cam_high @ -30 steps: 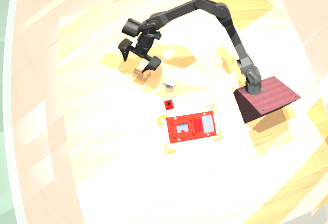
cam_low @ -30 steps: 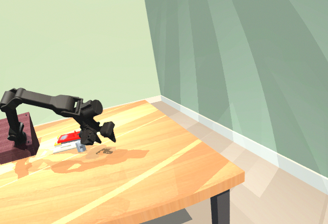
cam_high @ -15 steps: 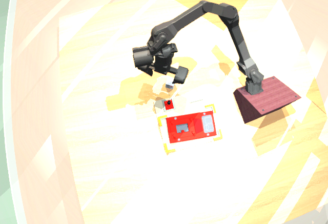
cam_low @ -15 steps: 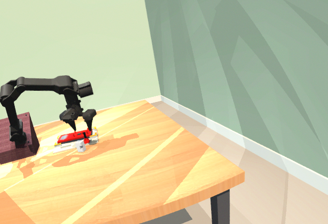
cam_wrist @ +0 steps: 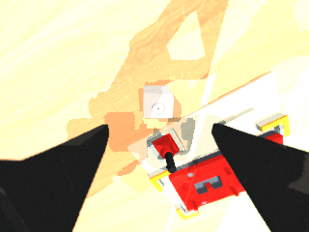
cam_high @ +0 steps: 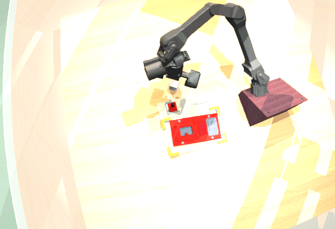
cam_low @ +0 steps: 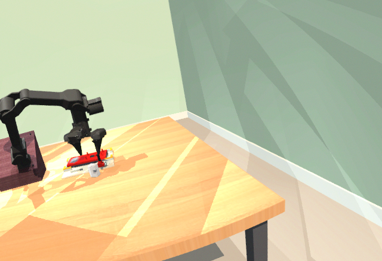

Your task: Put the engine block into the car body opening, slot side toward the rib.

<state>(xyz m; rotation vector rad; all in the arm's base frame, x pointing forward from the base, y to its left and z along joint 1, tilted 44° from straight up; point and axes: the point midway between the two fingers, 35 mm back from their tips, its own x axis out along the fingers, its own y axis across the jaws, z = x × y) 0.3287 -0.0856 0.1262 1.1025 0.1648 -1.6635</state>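
The engine block is 7 cm below my gripper tip and 1 cm to the right of it.
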